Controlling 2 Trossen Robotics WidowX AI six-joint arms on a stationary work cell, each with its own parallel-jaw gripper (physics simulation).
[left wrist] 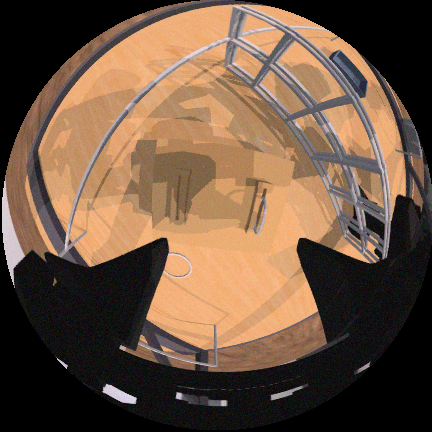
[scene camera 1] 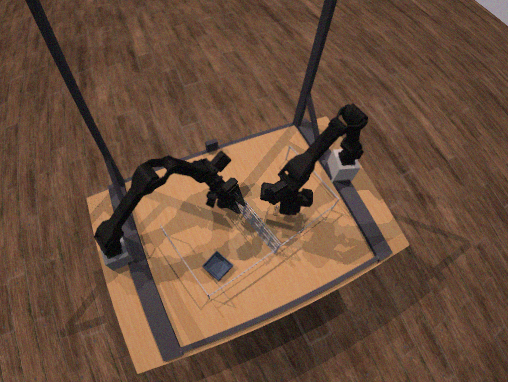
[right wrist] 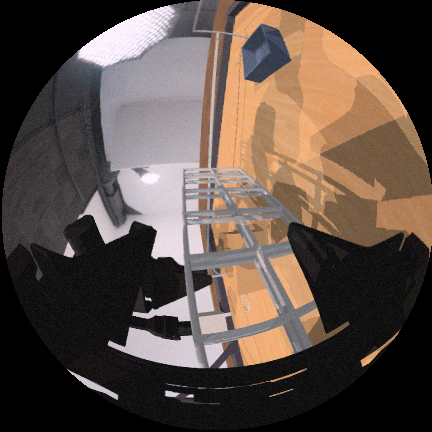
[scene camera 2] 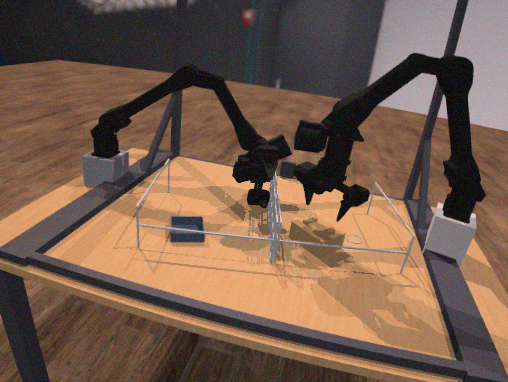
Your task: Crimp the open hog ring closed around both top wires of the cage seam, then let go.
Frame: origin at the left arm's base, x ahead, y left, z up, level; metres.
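Seen in the pictures: left gripper, fingertip midpoint: (left wrist: 235,245) (right wrist: 209,274) (scene camera 2: 322,212); right gripper, fingertip midpoint: (left wrist: 378,191) (scene camera 1: 242,209) (right wrist: 222,231) (scene camera 2: 267,193); left arm's base, link origin: (scene camera 1: 346,158) (scene camera 2: 456,215); right arm's base, link origin: (scene camera 1: 112,248) (scene camera 2: 105,153).
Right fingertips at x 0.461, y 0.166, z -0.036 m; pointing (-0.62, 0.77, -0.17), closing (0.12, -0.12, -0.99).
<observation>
Pixels of each thing's top centre, then the offset from my right fingertips to it. "*": a spot on its surface instead.
- brown block, surface spot: (left wrist: 272,167) * dx -0.110, dy +0.030, dz -0.035 m
- second ring, top centre: (left wrist: 175,266) (scene camera 2: 354,238) dx -0.236, dy -0.072, dz -0.078 m
- blue tray, top centre: (right wrist: 252,48) (scene camera 2: 187,224) (scene camera 1: 217,265) dx +0.114, dy +0.186, dz -0.055 m
The cage seam (scene camera 1: 260,227) (scene camera 2: 274,220) (left wrist: 350,160) (right wrist: 225,257) stands upright as paired wire panels in mid-table. A thin ring (scene camera 2: 312,217) (left wrist: 260,215) stands upright in a holder on the brown block (scene camera 2: 315,234) (left wrist: 272,167), right of the seam in scene camera 2; whether it has a gap is too small to tell. A second ring (scene camera 2: 354,239) (left wrist: 178,265) lies flat on the table. My left gripper (scene camera 2: 325,209) (left wrist: 235,245) is open and empty above the block. My right gripper (right wrist: 222,231) is open at the seam's far end; the panels show between its fingers, not gripped.
A blue tray (scene camera 1: 217,266) (scene camera 2: 187,235) (left wrist: 349,74) (right wrist: 265,55) sits on the table left of the seam in the scene views. Thin wire rails (scene camera 2: 205,233) (scene camera 1: 240,277) run outward from the seam's near end. Dark beams (scene camera 1: 155,310) edge the table.
</observation>
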